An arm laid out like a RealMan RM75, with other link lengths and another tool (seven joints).
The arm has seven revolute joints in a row. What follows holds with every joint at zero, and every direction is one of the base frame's.
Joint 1 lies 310.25 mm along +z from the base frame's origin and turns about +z.
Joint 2 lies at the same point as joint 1 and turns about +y.
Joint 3 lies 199.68 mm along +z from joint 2 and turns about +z.
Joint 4 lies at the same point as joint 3 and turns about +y.
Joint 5 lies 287.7 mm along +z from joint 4 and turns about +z.
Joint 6 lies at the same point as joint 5 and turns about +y.
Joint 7 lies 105.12 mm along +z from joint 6 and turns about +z.
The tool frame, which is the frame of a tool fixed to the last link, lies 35 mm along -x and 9 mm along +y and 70 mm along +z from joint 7; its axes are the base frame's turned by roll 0.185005, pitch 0 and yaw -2.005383 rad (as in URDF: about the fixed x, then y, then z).
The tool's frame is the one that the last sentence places.
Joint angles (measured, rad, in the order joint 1, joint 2, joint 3, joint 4, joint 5, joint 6, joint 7), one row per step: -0.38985, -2.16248, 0.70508, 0.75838, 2.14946, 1.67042, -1.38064; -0.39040, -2.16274, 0.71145, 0.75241, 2.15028, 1.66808, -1.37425; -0.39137, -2.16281, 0.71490, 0.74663, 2.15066, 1.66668, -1.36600; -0.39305, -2.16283, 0.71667, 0.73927, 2.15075, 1.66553, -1.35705; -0.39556, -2.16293, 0.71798, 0.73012, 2.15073, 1.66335, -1.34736; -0.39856, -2.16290, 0.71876, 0.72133, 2.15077, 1.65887, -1.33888; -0.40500, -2.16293, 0.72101, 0.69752, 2.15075, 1.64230, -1.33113; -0.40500, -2.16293, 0.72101, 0.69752, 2.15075, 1.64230, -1.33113; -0.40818, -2.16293, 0.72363, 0.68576, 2.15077, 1.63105, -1.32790; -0.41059, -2.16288, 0.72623, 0.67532, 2.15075, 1.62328, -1.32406
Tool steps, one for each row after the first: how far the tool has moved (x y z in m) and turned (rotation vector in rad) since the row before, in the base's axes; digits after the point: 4 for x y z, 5 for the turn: 0.0000, -0.0008, -0.0024, -0.00536, 0.00176, -0.00572; 0.0000, -0.0006, -0.0019, -0.00263, 0.00061, -0.00670; 0.0001, -0.0006, -0.0020, -0.00204, -0.00100, -0.00636; 0.0001, -0.0005, -0.0023, -0.00179, -0.00154, -0.00621; 0.0000, 0.0000, -0.0022, -0.00001, -0.00018, -0.00457; -0.0006, -0.0004, -0.0060, -0.00269, -0.00071, 0.00489; 0.0000, 0.0000, 0.0000, 0.00000, 0.00000, 0.00000; -0.0005, 0.0001, -0.0032, -0.00072, 0.00209, 0.00334; -0.0004, -0.0004, -0.0028, -0.00200, 0.00086, 0.00145
